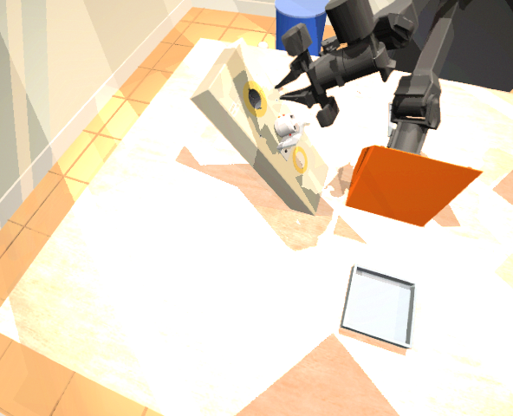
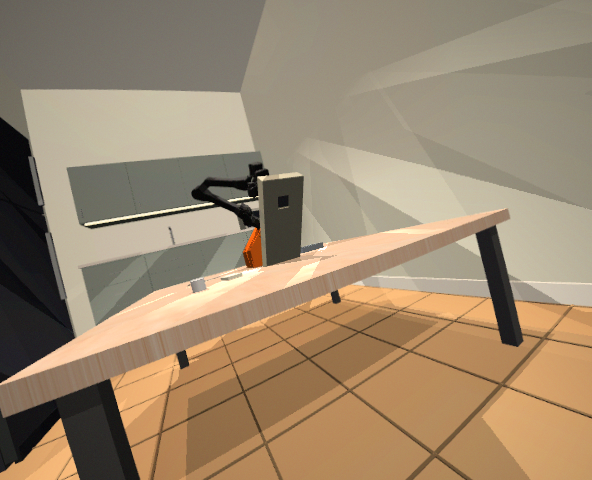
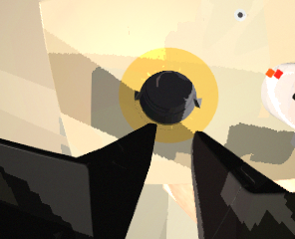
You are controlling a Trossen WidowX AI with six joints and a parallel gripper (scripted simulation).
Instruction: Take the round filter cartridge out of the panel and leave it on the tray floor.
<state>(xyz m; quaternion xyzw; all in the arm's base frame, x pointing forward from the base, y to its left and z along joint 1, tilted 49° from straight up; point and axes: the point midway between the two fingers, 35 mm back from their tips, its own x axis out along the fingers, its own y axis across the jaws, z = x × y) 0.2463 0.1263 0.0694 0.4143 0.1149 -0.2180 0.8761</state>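
My gripper tip is now 20 mm past the round filter cartridge, 10 mm to the left of it and 90 mm above it. Round my gripper tip: grey tray 380 mm behind, 240 mm to the left, 300 mm below.
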